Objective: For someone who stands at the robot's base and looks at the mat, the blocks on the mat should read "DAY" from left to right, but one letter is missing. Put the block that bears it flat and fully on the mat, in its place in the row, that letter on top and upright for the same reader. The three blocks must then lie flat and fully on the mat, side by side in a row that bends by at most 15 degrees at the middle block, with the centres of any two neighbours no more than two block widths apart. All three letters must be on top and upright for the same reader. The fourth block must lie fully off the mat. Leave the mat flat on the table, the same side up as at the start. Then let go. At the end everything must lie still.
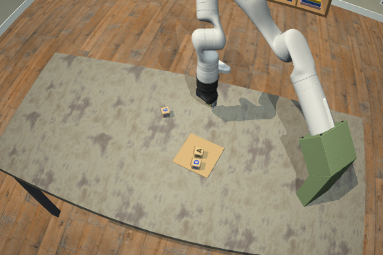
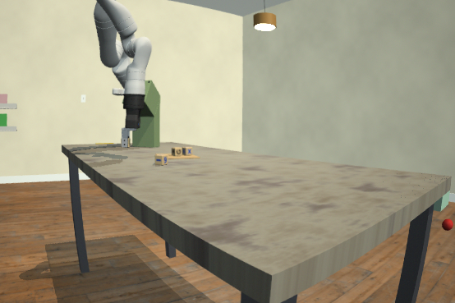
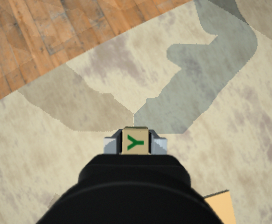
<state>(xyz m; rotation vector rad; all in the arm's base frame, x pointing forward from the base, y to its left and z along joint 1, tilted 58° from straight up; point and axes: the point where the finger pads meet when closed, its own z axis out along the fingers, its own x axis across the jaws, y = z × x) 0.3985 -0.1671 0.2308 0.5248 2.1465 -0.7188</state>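
The D block is 25 cm to the left of my hand, 6 cm ahead of it and 4 cm below it. The rest, counted from my hand: 6 block 17 cm ahead, 5 cm below, 2 cm to the left; then Y block right at my hand.
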